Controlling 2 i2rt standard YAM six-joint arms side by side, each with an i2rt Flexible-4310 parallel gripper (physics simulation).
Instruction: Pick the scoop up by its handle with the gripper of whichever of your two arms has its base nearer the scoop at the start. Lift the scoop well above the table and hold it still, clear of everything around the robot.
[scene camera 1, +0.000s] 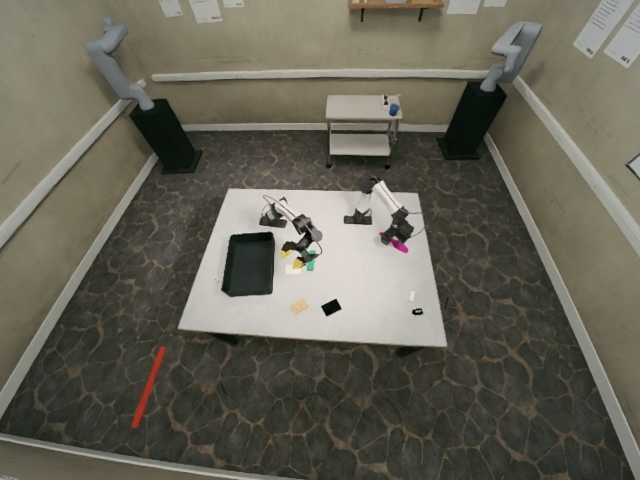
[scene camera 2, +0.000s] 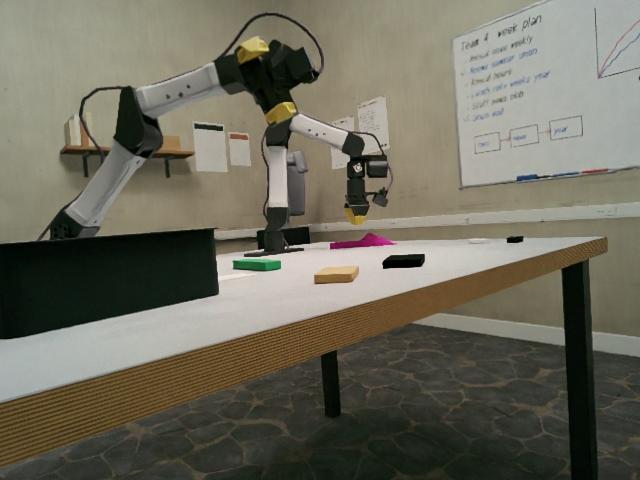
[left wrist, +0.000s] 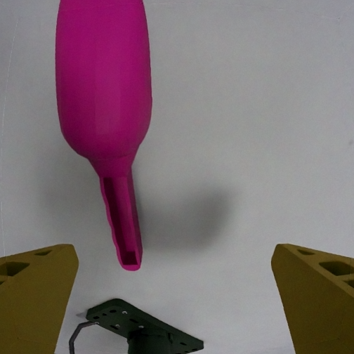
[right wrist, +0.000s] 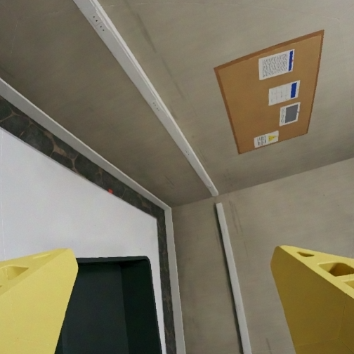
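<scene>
The magenta scoop lies on the table at the right in scene camera 1. In the left wrist view its bowl points to the top and its handle runs down to between the fingertips' level and the middle, left of centre. My left gripper is open and hangs above the table over the scoop's handle side, not touching it; in scene camera 1 the arm hides part of the handle. My right gripper is open, empty and raised, far from the scoop.
A black bin stands at the left of the table. A green block, a tan block and a black block lie nearer the middle. A white piece and small black piece lie at the right.
</scene>
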